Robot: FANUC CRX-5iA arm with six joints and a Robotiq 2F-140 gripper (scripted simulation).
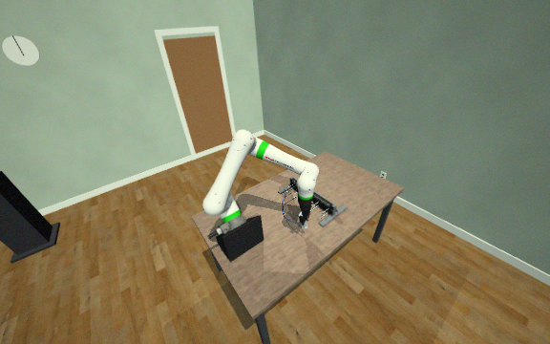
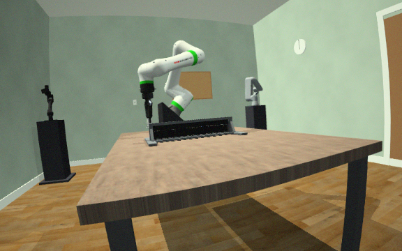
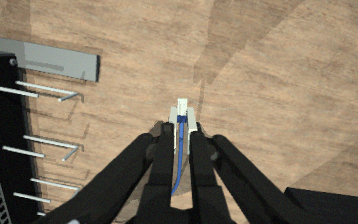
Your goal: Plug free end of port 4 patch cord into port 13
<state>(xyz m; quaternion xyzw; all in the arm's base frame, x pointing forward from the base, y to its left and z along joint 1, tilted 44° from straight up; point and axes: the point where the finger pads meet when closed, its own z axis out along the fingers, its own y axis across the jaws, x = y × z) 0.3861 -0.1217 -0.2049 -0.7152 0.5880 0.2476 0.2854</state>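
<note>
The free end of patch cord is 30 mm below my hand and 10 mm to the right of it.
</note>
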